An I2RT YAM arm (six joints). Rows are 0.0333 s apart.
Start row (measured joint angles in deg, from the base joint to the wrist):
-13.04, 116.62, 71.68, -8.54, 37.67, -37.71
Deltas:
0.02, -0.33, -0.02, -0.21, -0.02, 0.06
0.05, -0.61, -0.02, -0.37, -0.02, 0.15
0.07, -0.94, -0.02, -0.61, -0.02, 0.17
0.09, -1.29, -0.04, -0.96, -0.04, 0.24
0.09, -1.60, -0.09, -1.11, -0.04, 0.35
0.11, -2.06, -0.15, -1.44, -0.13, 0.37
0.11, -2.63, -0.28, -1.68, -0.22, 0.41
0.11, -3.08, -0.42, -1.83, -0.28, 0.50
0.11, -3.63, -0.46, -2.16, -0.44, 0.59
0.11, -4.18, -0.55, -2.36, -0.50, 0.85
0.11, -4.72, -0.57, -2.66, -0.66, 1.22
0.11, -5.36, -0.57, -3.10, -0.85, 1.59
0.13, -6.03, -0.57, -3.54, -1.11, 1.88
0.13, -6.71, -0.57, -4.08, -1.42, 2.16
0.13, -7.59, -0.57, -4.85, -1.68, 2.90
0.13, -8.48, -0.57, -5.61, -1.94, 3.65
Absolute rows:
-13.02, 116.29, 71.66, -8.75, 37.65, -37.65
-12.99, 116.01, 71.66, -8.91, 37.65, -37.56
-12.97, 115.68, 71.66, -9.15, 37.65, -37.54
-12.95, 115.33, 71.64, -9.50, 37.63, -37.47
-12.95, 115.02, 71.59, -9.65, 37.63, -37.36
-12.93, 114.56, 71.53, -9.98, 37.54, -37.34
-12.93, 113.99, 71.40, -10.22, 37.45, -37.30
-12.93, 113.54, 71.26, -10.37, 37.39, -37.21
-12.93, 112.99, 71.22, -10.70, 37.23, -37.12
-12.93, 112.44, 71.13, -10.90, 37.17, -36.86
-12.93, 111.90, 71.11, -11.20, 37.01, -36.49
-12.93, 111.26, 71.11, -11.64, 36.82, -36.12
-12.91, 110.59, 71.11, -12.08, 36.56, -35.83
-12.91, 109.91, 71.11, -12.62, 36.25, -35.55
-12.91, 109.03, 71.11, -13.39, 35.99, -34.81
-12.91, 108.14, 71.11, -14.15, 35.73, -34.06

